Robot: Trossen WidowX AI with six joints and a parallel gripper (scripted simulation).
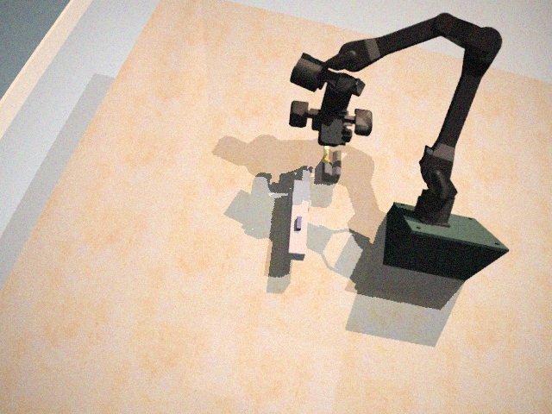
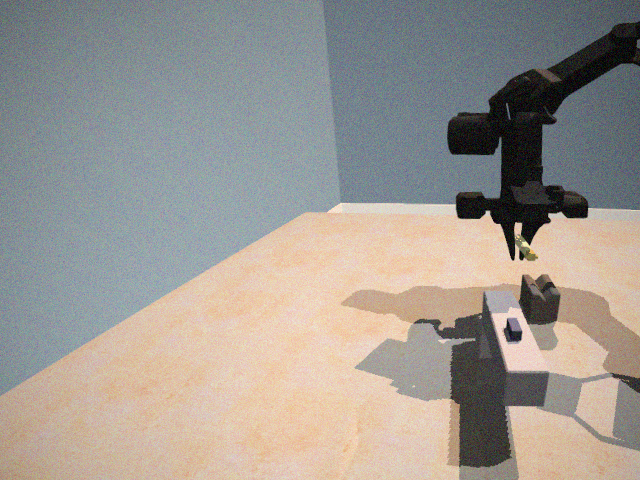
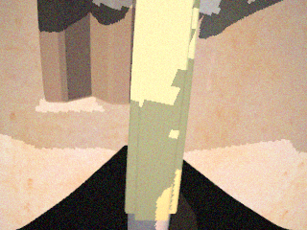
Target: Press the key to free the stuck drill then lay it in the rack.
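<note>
Now: gripper tip 4 cm to the right of the drill and 4 cm below it. Round my gripper tip: dark key 5 cm ahead, 25 cm to the left, 1 cm below; then rack 3 cm behind, 5 cm to the left, 4 cm below.
</note>
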